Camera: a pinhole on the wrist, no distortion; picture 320 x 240 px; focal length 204.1 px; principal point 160.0 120.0 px. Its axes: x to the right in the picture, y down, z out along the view. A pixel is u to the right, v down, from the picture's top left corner.
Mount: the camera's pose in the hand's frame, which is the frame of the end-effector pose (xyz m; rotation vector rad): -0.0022 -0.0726 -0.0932 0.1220 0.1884 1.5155
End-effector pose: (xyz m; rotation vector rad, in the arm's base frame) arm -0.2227 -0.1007 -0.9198 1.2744 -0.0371 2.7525
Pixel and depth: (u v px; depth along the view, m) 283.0 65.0 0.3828
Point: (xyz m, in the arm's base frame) -0.1695 -0.2668 -0.6126
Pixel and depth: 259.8 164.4 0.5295
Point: 0.0840 -0.3403 -0.6312
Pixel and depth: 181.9 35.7 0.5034
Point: -0.1461 -0.0872 -0.4579
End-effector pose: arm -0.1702 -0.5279 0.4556 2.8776 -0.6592 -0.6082
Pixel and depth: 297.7 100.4 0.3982
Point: -0.2612 -0.7797 0.2023
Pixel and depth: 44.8 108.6 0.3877
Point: -0.1113 -0.3268 0.1004
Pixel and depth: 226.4 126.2 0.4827
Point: -0.2936 -0.6709 0.1048
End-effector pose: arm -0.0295 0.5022 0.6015 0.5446 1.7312 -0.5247
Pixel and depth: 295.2 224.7 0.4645
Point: 0.4599 0.4607 0.6284
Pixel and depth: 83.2 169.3 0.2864
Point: 0.0305 0.2446 0.5853
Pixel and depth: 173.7 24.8 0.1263
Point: -0.0700 0.4483 0.5224
